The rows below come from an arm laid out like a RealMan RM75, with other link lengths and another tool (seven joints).
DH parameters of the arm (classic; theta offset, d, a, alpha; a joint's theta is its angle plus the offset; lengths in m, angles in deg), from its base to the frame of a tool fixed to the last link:
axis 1: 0 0.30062 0 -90
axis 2: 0 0 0 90
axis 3: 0 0.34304 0 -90
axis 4: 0 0 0 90
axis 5: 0 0.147 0 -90
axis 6: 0 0 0 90
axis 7: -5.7 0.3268 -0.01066 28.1
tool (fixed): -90 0.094 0 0
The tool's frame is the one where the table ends.
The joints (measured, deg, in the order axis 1, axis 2, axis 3, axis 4, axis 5, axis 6, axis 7), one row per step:
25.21, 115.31, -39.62, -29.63, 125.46, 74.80, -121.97
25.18, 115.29, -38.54, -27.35, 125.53, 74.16, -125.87
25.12, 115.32, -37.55, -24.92, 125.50, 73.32, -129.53
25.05, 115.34, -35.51, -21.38, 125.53, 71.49, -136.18
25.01, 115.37, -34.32, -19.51, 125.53, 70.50, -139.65
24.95, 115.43, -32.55, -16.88, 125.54, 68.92, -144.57
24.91, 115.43, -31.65, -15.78, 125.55, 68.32, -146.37
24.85, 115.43, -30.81, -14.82, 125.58, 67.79, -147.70
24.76, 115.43, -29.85, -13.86, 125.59, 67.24, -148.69
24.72, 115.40, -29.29, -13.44, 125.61, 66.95, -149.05
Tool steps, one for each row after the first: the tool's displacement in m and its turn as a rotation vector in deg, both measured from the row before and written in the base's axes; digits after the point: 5 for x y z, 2 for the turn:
0.01805, 0.00246, 0.00050, 1.39, -1.70, -2.44
0.01985, 0.00228, -0.00291, 0.85, -1.50, -2.70
0.03386, 0.00262, -0.00108, 1.83, -3.26, -4.75
0.01813, 0.00043, -0.00122, 0.78, -1.66, -2.56
0.02660, -0.00034, -0.00280, 0.84, -2.35, -3.80
0.01149, -0.00077, -0.00035, 0.35, -0.69, -1.59
0.01064, -0.00105, -0.00017, 0.28, -0.33, -1.43
0.01162, -0.00149, 0.00007, 0.26, 0.05, -1.51
0.00606, -0.00081, 0.00111, 0.22, 0.13, -0.77

